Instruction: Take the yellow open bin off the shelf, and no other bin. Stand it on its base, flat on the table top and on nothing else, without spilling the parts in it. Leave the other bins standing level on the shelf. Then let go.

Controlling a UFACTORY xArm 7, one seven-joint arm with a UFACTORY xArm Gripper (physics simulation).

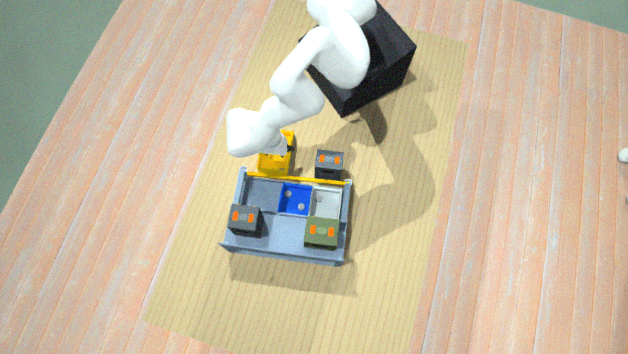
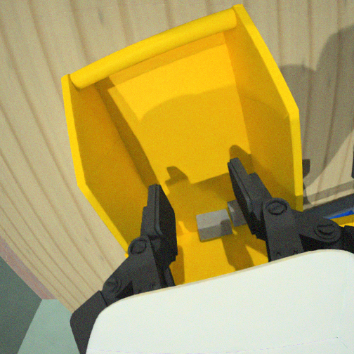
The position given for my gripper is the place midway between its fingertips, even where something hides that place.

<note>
In view: my gripper [image 2: 197, 187], a yellow open bin [image 1: 265, 164] and a blue bin [image 1: 300, 194].
The yellow open bin shows as well in image 2 [image 2: 172, 109].
</note>
